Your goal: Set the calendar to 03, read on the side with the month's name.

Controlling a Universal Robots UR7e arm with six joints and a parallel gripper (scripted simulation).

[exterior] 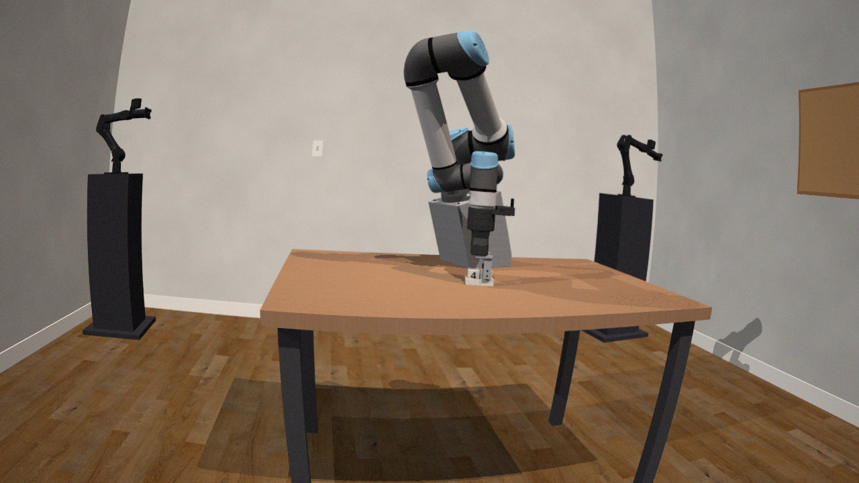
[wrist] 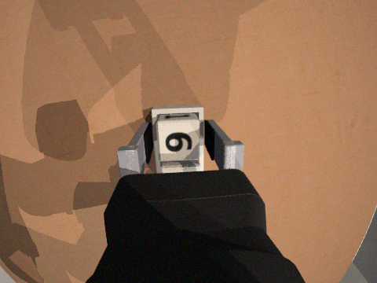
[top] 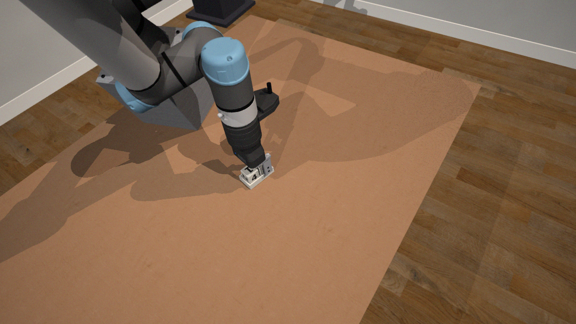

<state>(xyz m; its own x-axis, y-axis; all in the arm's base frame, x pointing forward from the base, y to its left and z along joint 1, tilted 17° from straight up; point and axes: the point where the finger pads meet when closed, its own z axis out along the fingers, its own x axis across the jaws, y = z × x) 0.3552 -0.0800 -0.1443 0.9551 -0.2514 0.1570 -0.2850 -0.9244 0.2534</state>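
My gripper is now 30 mm above the white tray, 20 mm to the left of it and 10 mm past it.
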